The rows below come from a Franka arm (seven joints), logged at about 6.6 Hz.
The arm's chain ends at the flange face. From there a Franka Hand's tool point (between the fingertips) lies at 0.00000 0.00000 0.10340 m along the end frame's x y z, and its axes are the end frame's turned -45 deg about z.
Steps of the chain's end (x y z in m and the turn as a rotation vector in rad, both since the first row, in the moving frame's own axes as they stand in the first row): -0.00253 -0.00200 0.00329 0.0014 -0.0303 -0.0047; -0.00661 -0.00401 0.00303 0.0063 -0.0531 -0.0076; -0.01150 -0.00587 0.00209 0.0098 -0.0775 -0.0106; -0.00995 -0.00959 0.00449 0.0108 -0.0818 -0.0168; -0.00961 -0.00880 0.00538 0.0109 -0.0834 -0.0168
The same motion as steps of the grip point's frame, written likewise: -0.00249 -0.00552 0.00324 0.0224 -0.0204 -0.0047; -0.00528 -0.01184 0.00288 0.0420 -0.0331 -0.0076; -0.00896 -0.01863 0.00177 0.0617 -0.0479 -0.0106; -0.00550 -0.02054 0.00414 0.0655 -0.0502 -0.0168; -0.00592 -0.01986 0.00501 0.0667 -0.0513 -0.0168
